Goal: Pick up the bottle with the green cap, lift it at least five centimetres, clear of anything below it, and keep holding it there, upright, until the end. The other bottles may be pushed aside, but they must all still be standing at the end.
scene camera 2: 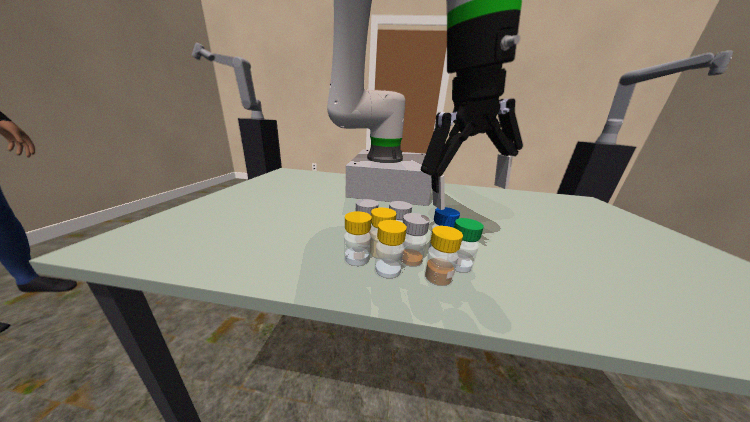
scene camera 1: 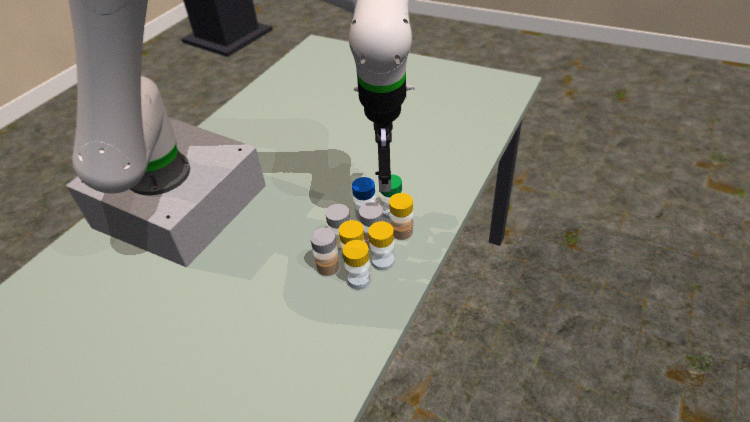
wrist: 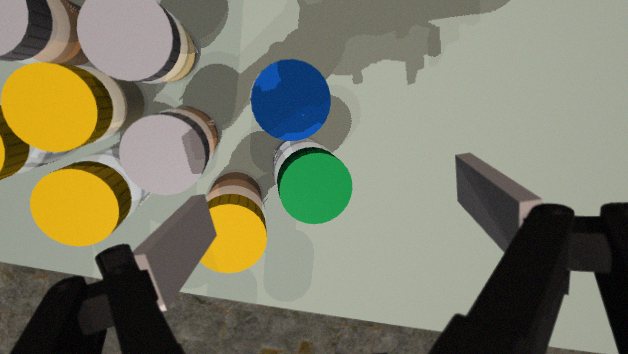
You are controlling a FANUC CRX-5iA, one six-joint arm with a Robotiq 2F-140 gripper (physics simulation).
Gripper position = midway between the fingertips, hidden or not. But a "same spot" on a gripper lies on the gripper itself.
Scene:
gripper: scene camera 2; scene camera 1 384, 164; wrist
yellow-capped bottle: scene camera 2; scene camera 1; wrist 235, 197
same spot on gripper: [wrist: 542, 243] = [scene camera 2: 495, 145]
same spot on yellow-capped bottle: [scene camera 2: 442, 257] = [scene camera 1: 410, 217]

